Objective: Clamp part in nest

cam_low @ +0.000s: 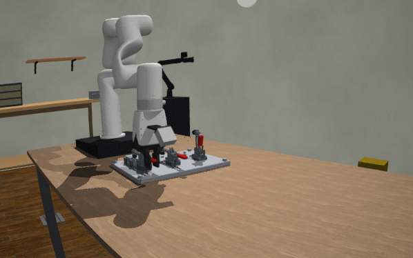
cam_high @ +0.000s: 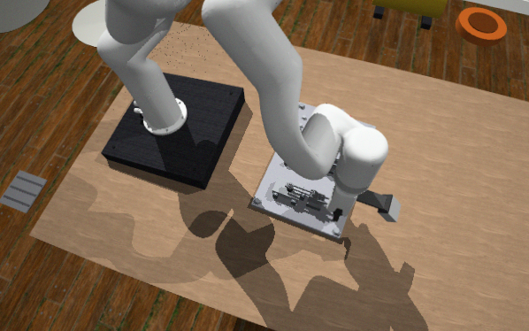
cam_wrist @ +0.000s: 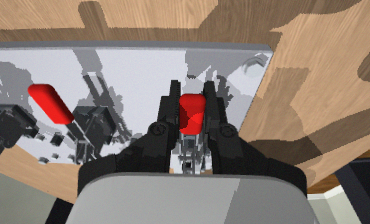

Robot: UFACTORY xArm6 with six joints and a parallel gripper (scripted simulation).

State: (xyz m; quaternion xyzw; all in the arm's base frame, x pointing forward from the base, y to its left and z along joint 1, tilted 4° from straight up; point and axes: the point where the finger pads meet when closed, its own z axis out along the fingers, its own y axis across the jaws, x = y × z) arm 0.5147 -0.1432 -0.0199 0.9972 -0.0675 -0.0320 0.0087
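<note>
Now: the clamp 60 mm behind my hand and 10 mm to the left of it. From my hand the other things lie so: fixture plate (120 mm to the left, 70 mm behind, 50 mm below); grey block (130 mm behind, 20 mm to the left, 20 mm below).
</note>
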